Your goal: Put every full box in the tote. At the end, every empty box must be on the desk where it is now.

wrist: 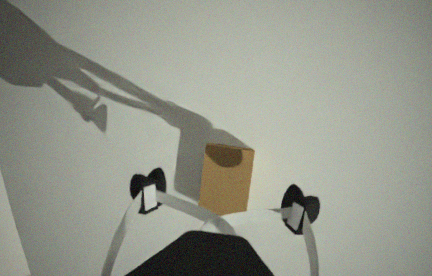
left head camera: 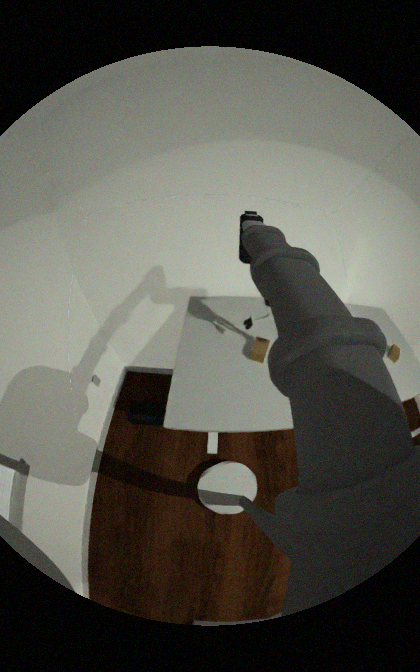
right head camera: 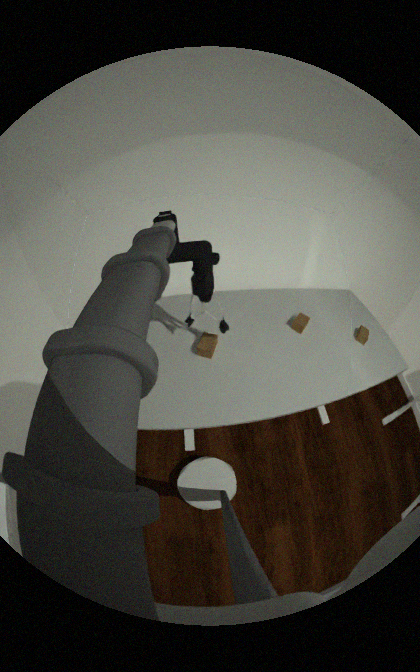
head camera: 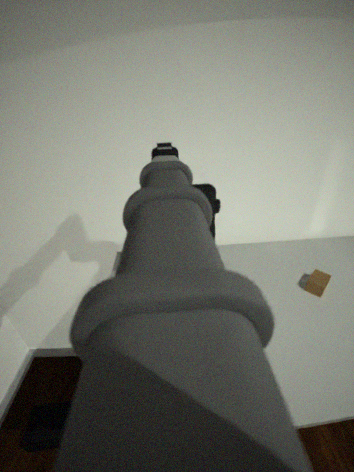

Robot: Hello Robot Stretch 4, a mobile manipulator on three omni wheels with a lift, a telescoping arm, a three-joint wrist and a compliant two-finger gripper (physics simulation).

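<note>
My gripper point(right head camera: 207, 323) point(wrist: 224, 192) is open, its fingers wide apart above the desk point(head camera: 300, 360) point(left head camera: 215, 390) point(right head camera: 275, 380) point(wrist: 350, 100). Nothing is between the fingertips. The nearest tan box point(left head camera: 259, 349) point(right head camera: 206, 345) point(wrist: 226, 182) stands on the desk below the gripper, with a dark shadow at its top edge in the wrist view. A second tan box point(head camera: 318, 283) point(right head camera: 300, 323) stands further right. A third tan box point(left head camera: 394, 353) point(right head camera: 362, 334) is at the far right. The frames do not show which boxes are full. I cannot make out a tote.
The arm point(head camera: 172, 240) point(left head camera: 300, 285) point(right head camera: 120, 300) reaches over the desk and hides part of it. A wall stands behind the desk. A white round object point(left head camera: 227, 477) point(right head camera: 207, 472) is in front of the desk. A dark object point(head camera: 47, 425) point(left head camera: 146, 412) is on the floor at the left.
</note>
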